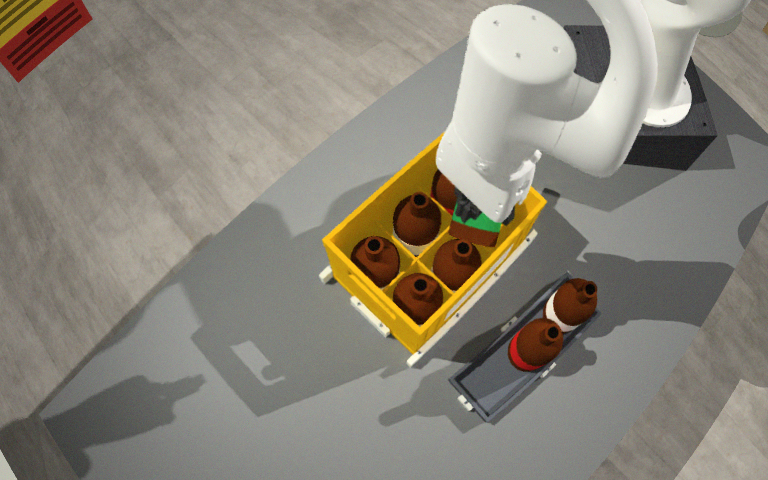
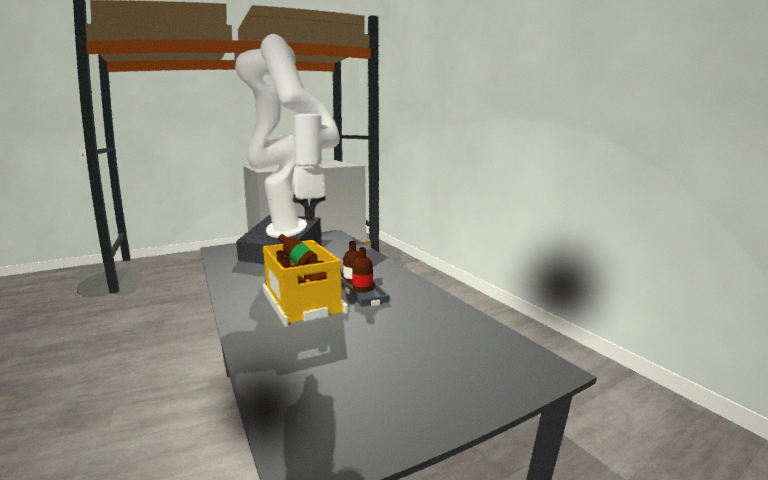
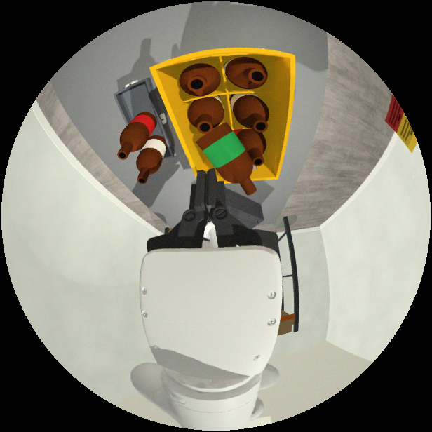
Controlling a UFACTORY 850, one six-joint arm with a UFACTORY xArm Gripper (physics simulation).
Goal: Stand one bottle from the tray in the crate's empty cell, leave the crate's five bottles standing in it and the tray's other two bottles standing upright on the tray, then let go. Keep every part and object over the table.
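Observation:
A brown bottle with a green band (image 1: 477, 226) (image 2: 299, 253) (image 3: 224, 150) lies tilted on top of the yellow crate (image 1: 407, 333) (image 2: 318, 297) (image 3: 225, 51), neck up toward the robot-base end and base over the cells on the tray side. It hides the sixth cell. Five bottles stand in the other cells, the red-banded one (image 1: 443, 189) (image 3: 254, 145) beside it. My gripper (image 1: 467, 212) (image 2: 309, 217) (image 3: 208, 178) is shut and empty, above the crate's robot-side end, apart from the bottle. A red-banded bottle (image 1: 535, 345) (image 2: 362, 278) (image 3: 139, 129) and a white-banded bottle (image 1: 572, 305) (image 2: 350, 267) (image 3: 151, 152) stand on the tray (image 1: 492, 390) (image 3: 140, 97).
The robot's dark base block (image 1: 673, 148) (image 2: 254, 250) (image 3: 242, 206) stands behind the crate. Pale blocks (image 1: 370, 316) (image 2: 315, 313) sit along the crate's foot. The tray stands close beside the crate. A tall rack (image 2: 373, 141) (image 3: 294, 270) stands behind the arm.

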